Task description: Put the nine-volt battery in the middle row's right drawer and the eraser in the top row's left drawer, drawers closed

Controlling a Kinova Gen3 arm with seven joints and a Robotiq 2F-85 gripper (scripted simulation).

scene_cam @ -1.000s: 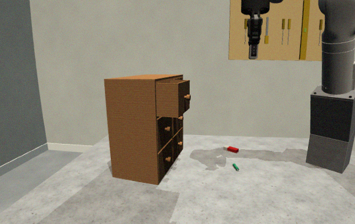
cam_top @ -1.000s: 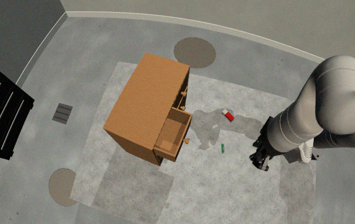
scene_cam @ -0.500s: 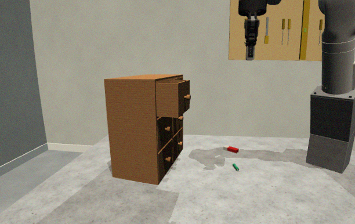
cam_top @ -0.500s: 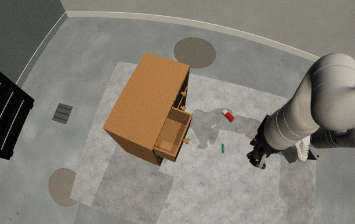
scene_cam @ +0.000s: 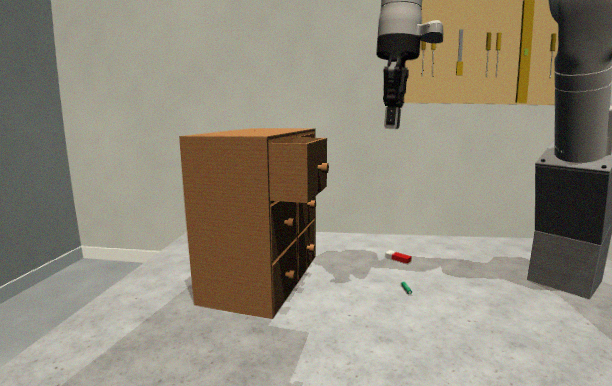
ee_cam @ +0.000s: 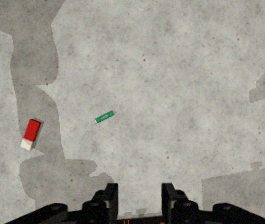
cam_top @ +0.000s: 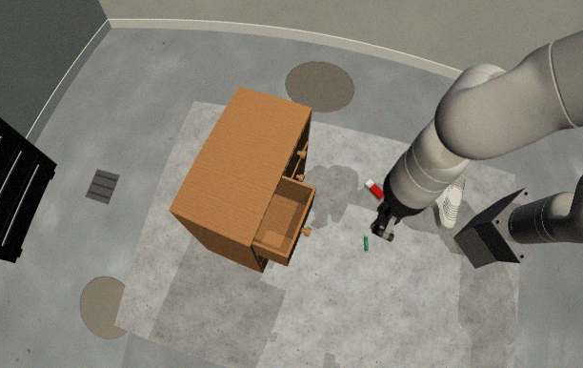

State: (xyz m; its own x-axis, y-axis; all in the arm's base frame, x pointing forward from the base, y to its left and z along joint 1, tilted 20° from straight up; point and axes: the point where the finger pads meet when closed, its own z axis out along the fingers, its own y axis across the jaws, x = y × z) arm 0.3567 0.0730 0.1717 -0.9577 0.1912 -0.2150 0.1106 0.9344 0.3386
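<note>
The eraser is 360 mm below my hand, 230 mm to the right of it and 20 mm behind it. Round my hand: nine-volt battery: 270 mm ahead, 240 mm below, 70 mm to the right; small green cylinder: 360 mm below, 60 mm to the right, 50 mm behind.
</note>
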